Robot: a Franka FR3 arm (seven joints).
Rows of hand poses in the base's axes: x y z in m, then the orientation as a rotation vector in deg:
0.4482, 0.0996, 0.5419, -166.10, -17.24, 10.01
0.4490, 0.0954, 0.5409, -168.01, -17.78, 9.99
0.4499, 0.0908, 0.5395, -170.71, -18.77, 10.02
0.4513, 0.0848, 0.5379, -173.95, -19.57, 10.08
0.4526, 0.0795, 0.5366, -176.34, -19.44, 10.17
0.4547, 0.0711, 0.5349, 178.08, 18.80, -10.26
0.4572, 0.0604, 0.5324, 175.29, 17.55, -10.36
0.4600, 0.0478, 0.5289, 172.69, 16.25, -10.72
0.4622, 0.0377, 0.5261, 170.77, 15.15, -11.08
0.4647, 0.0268, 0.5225, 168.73, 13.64, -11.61
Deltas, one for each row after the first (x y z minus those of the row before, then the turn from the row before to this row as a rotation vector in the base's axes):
0.0008, -0.0042, -0.0010, -1.91, -0.32, 0.33
0.0009, -0.0046, -0.0014, -2.73, -0.42, 0.62
0.0014, -0.0060, -0.0016, -3.25, -0.46, 0.47
0.0013, -0.0053, -0.0013, -2.36, -0.28, -0.12
0.0021, -0.0084, -0.0017, -2.95, -0.32, -0.36
0.0025, -0.0107, -0.0025, -2.92, -0.14, -0.45
0.0028, -0.0126, -0.0035, -2.74, 0.05, -0.53
0.0022, -0.0101, -0.0028, -2.04, 0.10, -0.50
0.0025, -0.0109, -0.0036, -2.20, 0.19, -0.78

